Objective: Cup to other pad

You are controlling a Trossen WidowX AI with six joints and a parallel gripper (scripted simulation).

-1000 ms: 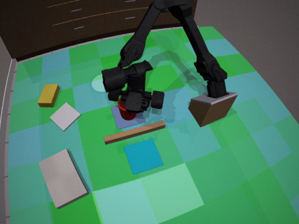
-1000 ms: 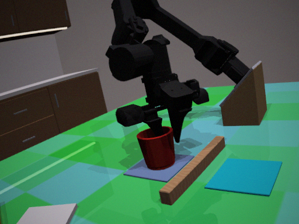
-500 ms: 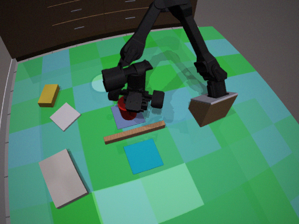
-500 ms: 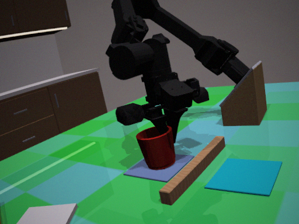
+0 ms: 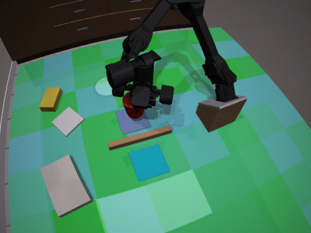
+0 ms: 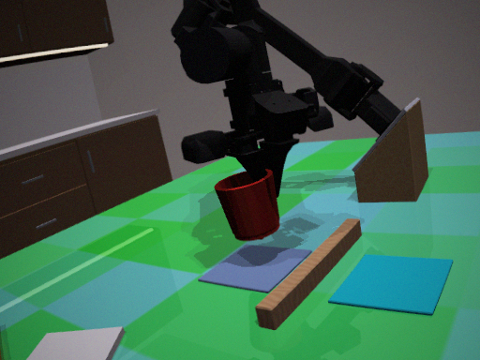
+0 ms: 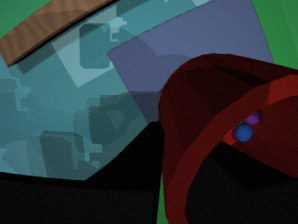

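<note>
Right now my gripper tip is 30 mm short of the dark red cup and 20 mm to the left of it. Also, from my gripper tip: lavender pad (90 mm below, 30 mm ahead, 20 mm to the right); then wooden bar (80 mm below, 70 mm to the left, 30 mm ahead); then cyan pad (160 mm to the left, 90 mm below, 30 mm ahead).
</note>
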